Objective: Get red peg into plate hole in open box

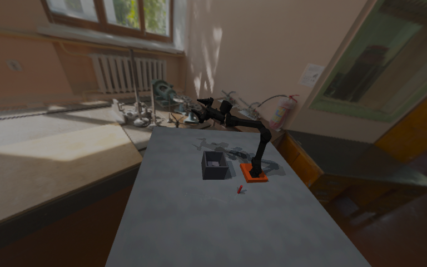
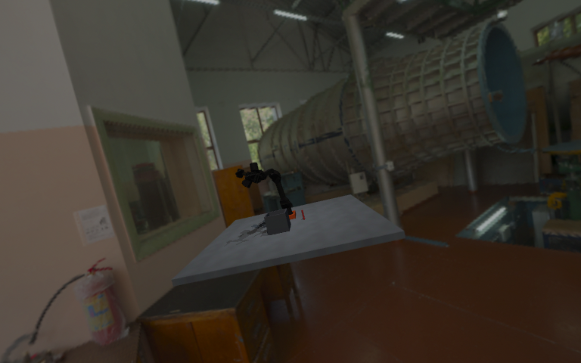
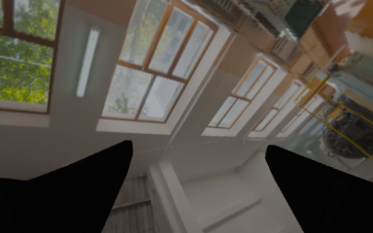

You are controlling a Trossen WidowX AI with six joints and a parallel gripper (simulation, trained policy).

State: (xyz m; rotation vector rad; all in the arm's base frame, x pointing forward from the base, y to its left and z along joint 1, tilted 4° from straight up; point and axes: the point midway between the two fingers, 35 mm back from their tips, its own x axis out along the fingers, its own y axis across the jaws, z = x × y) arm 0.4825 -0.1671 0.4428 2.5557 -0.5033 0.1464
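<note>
The red peg lies 440 mm below my gripper tip, 340 mm behind it and 330 mm to the left of it. From my gripper tip the other things lie so: grey plate (430 mm below, 180 mm behind, 140 mm to the left).
</note>
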